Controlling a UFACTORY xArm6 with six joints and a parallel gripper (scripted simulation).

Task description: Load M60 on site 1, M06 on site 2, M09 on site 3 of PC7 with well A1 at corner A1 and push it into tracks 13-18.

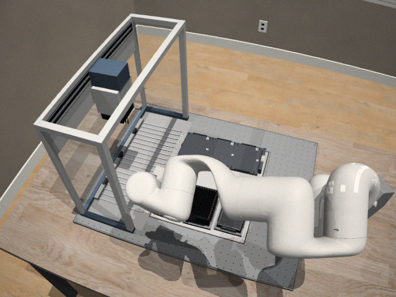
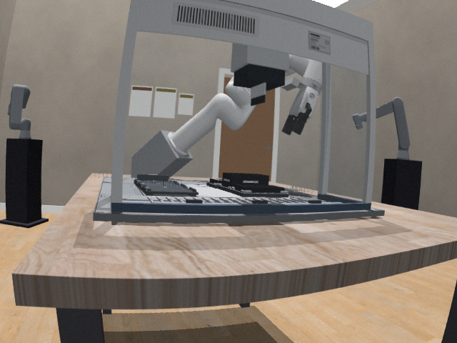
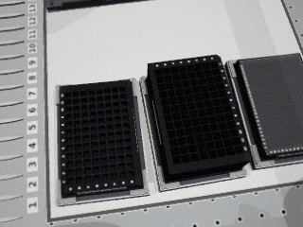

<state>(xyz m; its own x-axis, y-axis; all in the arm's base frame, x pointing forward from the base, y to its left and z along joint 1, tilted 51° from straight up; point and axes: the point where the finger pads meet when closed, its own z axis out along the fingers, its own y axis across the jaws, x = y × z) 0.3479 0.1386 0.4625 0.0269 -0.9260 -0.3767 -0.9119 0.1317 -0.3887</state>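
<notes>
Now: hand 200 mm above the nest S2, 140 mm to the left of it and 10 mm short of it. Round my hand: plate carrier PC7: 390 mm to the right, 190 mm below, 110 mm ahead.
</notes>
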